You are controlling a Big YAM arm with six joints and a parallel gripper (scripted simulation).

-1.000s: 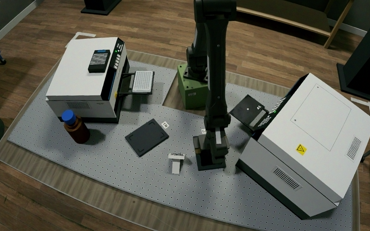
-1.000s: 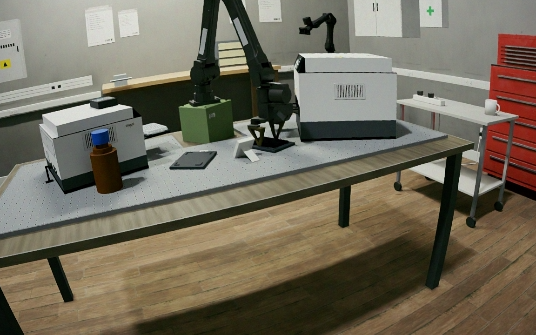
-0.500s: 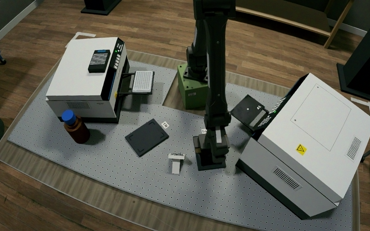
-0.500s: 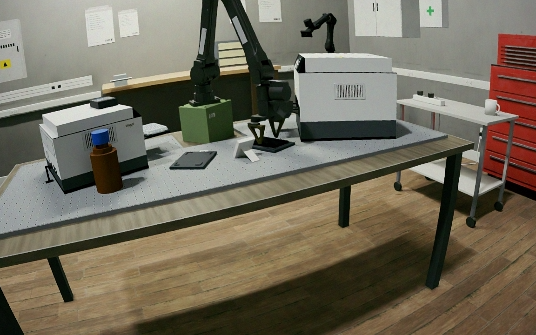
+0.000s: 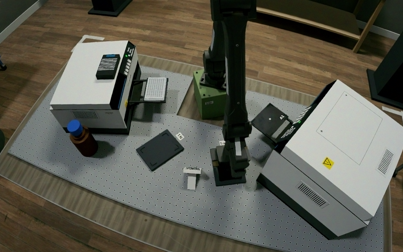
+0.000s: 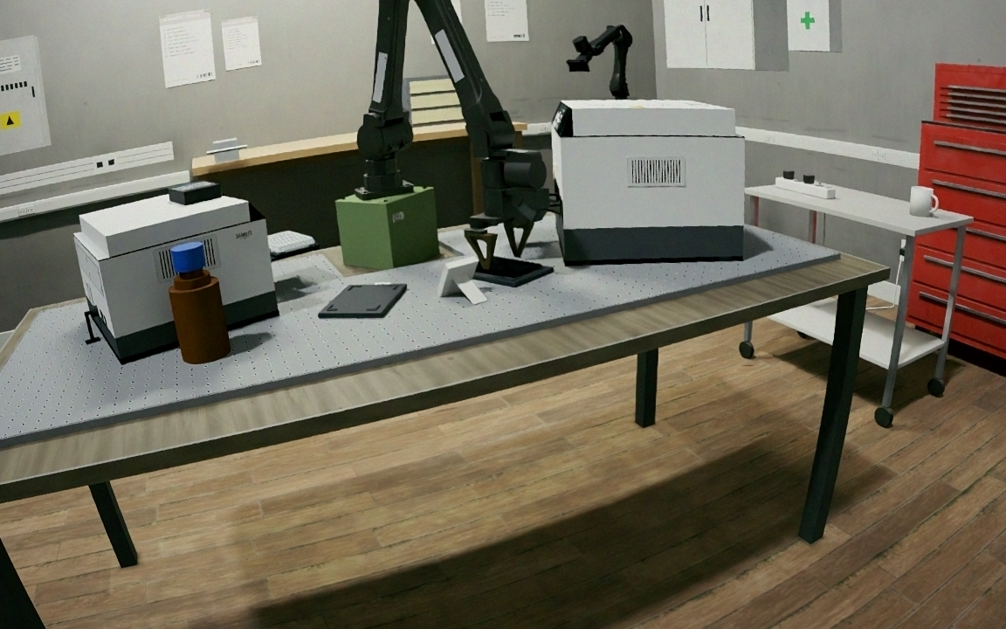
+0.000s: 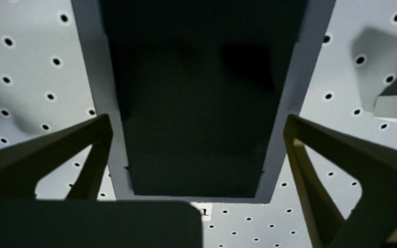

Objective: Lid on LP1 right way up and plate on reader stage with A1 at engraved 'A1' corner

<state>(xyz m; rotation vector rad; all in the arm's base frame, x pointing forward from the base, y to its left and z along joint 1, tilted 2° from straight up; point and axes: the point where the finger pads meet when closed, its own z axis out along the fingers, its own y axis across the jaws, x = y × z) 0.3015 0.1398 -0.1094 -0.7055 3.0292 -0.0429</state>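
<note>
My hand is 10 mm above the dark lid. From my hand the other things lie so: well plate: 390 mm to the right, 220 mm behind, 60 mm above; then LP1 pad: 20 mm below; then N1 nest: 290 mm to the right, 20 mm below, 10 mm ahead.
</note>
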